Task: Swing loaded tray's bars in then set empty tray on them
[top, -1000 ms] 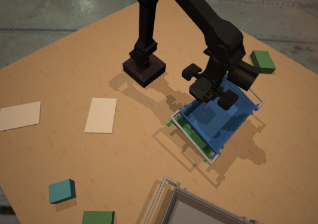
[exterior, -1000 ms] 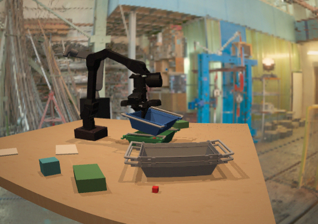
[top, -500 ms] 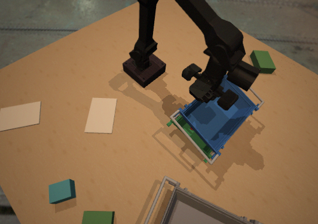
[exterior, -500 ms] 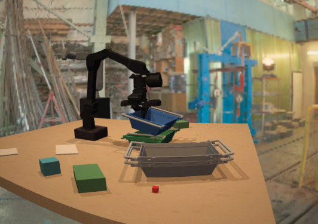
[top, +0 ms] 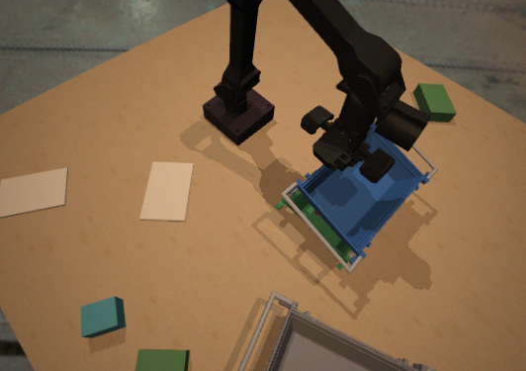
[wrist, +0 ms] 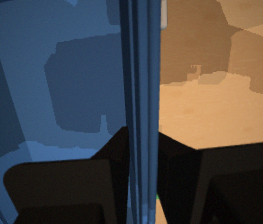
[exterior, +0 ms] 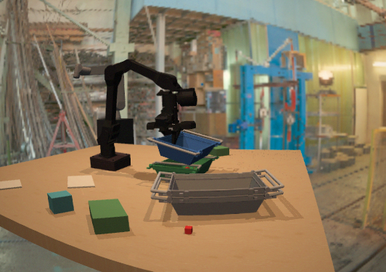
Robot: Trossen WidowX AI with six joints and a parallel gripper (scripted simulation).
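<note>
My gripper tip is 70 mm short of the blue tray and 20 mm below it. The rest, counted from my gripper tip: teal block 60 mm behind, 530 mm to the right, 80 mm below.
</note>
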